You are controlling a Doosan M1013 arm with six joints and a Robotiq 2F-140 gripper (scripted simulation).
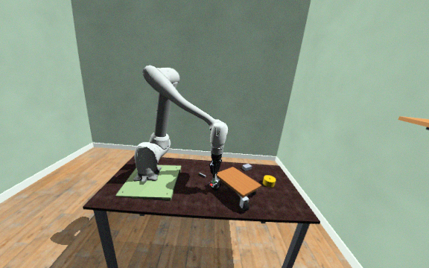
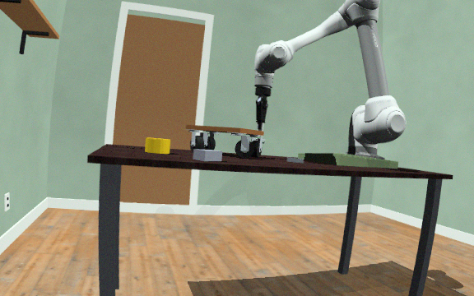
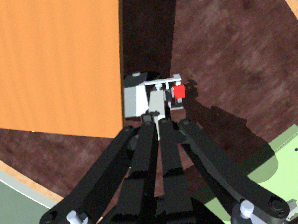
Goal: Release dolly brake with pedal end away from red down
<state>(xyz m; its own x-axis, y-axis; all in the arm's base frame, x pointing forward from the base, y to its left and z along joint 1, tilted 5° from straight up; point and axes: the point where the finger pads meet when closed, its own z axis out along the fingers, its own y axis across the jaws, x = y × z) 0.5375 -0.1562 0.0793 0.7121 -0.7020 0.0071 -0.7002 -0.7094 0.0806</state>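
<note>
Now: hand 10 mm past the brake pedal, 10 mm to the left of it and 50 mm above it. Round my hand: yellow cylinder: 500 mm ahead, 110 mm to the left, 110 mm below; grey block: 370 mm ahead, 360 mm to the left, 120 mm below.
</note>
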